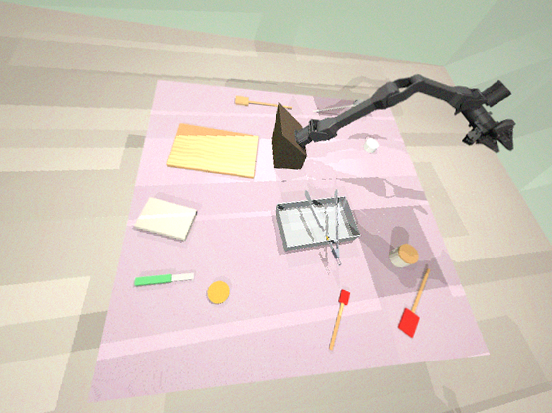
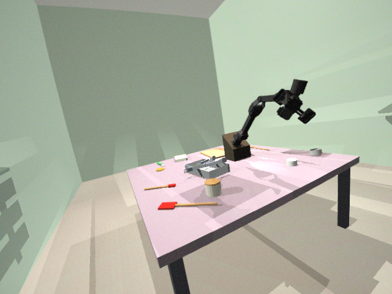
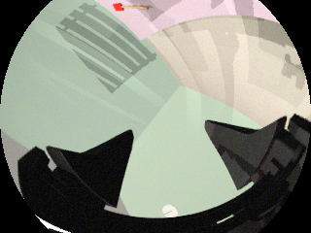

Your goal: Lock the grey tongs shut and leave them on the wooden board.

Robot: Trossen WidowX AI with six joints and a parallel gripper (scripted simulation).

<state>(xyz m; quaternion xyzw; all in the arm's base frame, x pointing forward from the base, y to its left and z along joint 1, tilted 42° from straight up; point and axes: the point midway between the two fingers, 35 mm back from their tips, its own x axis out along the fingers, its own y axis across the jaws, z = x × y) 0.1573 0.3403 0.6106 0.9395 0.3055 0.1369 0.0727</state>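
Right now my gripper tip is 16 cm short of the roasting tin, 61 cm to the left of it and 33 cm above it. Also, from my gripper tip: cork-lidded jar (29 cm ahead, 26 cm to the right, 33 cm below); wooden board (18 cm behind, 103 cm to the right, 35 cm below); white cup (29 cm behind, 26 cm to the right, 34 cm below).
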